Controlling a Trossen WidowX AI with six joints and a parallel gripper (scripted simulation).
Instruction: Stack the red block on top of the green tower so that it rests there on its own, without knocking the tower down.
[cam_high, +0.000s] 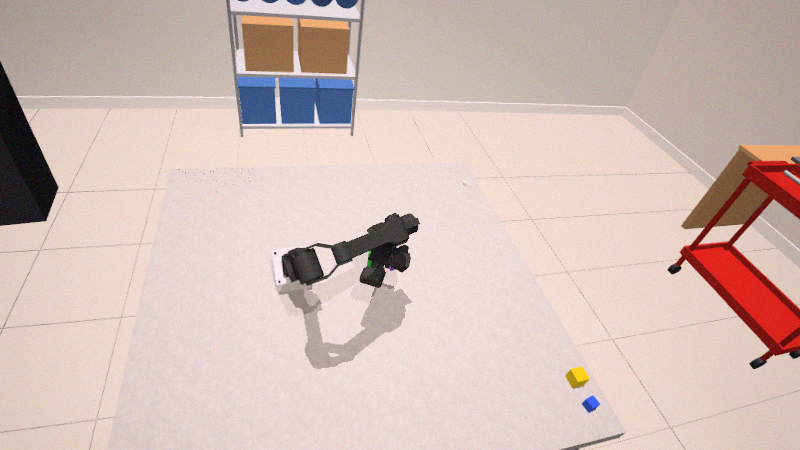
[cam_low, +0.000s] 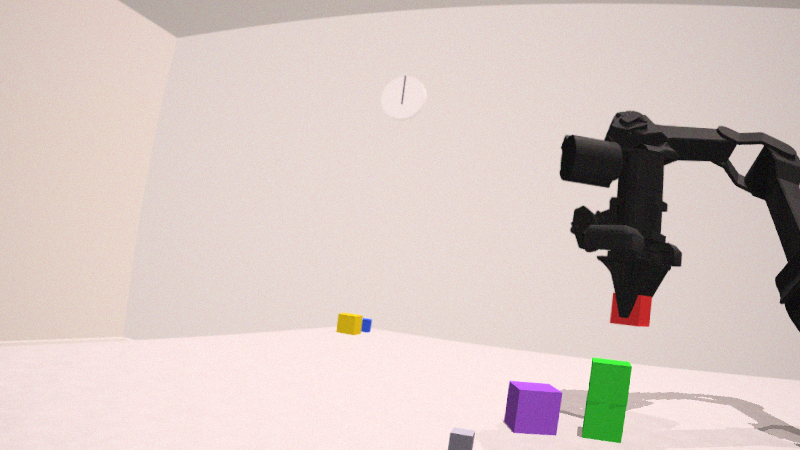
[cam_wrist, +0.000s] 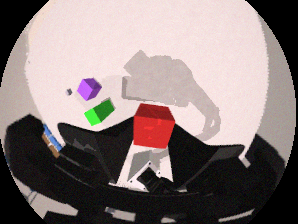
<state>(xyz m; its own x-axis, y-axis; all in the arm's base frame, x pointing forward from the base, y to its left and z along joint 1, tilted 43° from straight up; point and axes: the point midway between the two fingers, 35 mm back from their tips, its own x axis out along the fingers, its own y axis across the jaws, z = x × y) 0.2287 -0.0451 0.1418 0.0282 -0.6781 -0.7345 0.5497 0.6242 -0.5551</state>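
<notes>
My gripper tip is 13 cm to the right of the green block, 6 cm above it and 4 cm short of it. From my gripper tip the other things lie so: red block: 1 cm above; purple cube: 14 cm to the left, 11 cm ahead, 9 cm below; small grey block: 25 cm to the left, 16 cm ahead, 11 cm below.
</notes>
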